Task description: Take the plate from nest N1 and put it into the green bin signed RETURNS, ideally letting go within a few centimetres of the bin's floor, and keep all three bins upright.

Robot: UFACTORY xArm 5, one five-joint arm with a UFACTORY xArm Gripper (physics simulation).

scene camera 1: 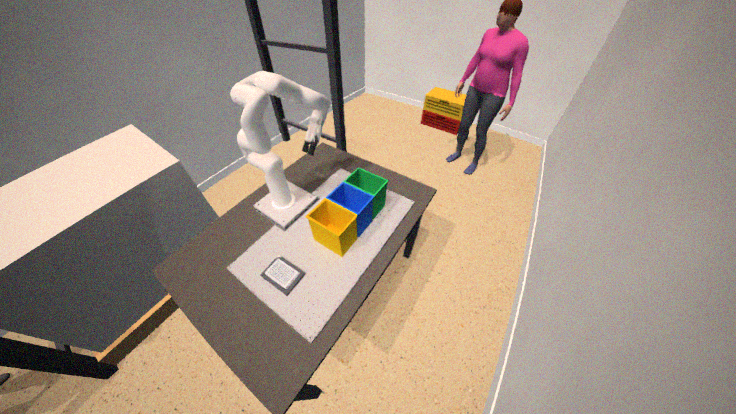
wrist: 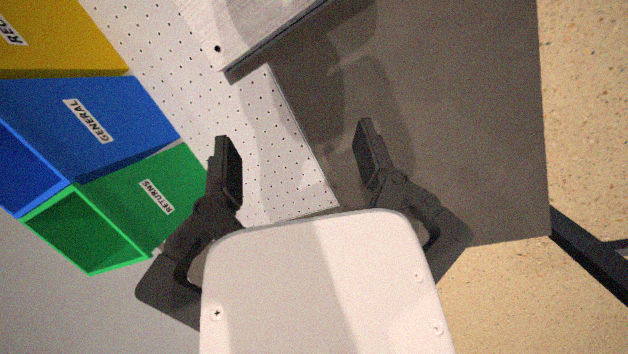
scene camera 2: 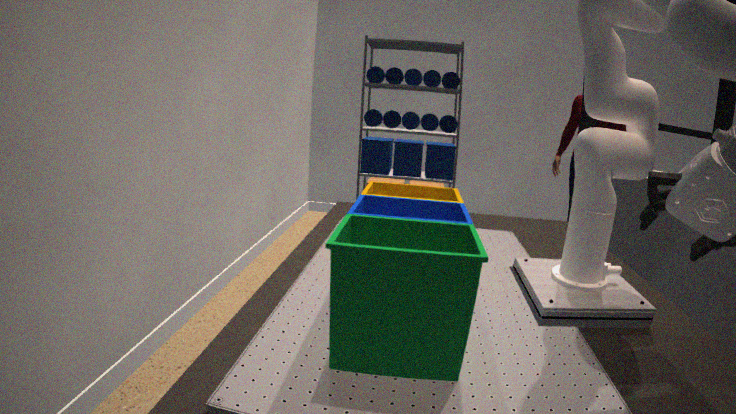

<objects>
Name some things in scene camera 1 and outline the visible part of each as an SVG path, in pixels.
A yellow bin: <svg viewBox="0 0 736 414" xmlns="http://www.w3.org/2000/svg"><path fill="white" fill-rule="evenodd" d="M325 198L306 218L308 218L314 240L343 257L357 240L356 217L358 215Z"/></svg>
A blue bin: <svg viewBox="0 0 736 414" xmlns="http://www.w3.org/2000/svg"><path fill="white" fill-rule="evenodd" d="M342 182L326 199L358 215L356 221L357 237L359 237L372 222L374 196Z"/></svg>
A green bin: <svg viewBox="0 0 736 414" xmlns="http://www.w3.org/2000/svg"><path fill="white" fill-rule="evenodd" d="M358 167L343 182L374 196L372 219L374 219L385 206L387 183L389 180Z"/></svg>
</objects>
